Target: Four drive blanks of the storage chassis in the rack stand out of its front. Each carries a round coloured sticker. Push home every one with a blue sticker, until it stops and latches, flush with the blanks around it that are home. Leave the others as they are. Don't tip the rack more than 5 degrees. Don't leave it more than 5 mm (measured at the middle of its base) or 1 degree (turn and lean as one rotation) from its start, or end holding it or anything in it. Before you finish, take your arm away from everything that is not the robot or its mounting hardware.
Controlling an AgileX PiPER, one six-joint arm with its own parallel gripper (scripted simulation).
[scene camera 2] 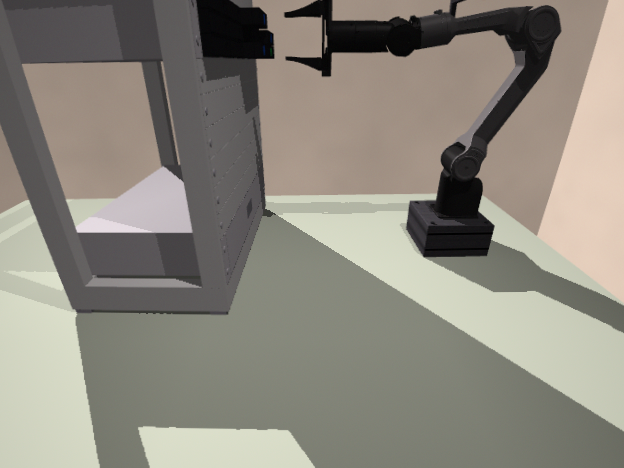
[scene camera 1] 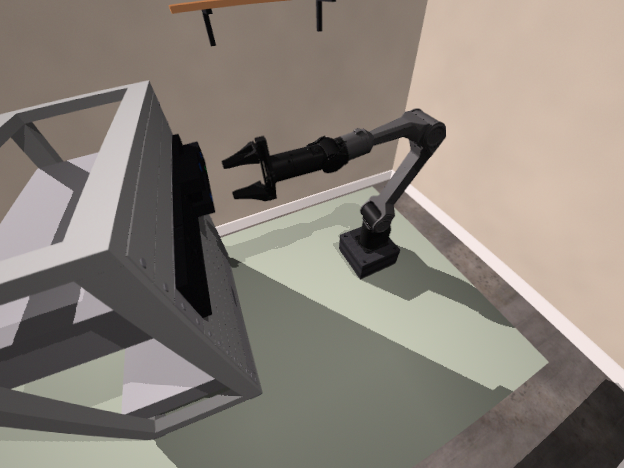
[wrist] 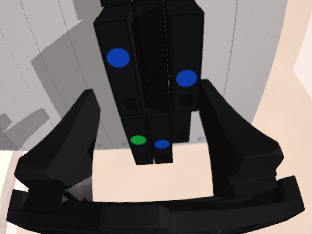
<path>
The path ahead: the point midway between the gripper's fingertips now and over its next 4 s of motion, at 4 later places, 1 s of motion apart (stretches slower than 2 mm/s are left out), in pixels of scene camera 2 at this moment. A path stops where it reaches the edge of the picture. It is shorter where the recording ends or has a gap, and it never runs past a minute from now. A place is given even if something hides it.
My gripper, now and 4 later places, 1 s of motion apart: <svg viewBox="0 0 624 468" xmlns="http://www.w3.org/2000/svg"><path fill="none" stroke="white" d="M285 37L287 43L292 48L291 50L266 50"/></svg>
</path>
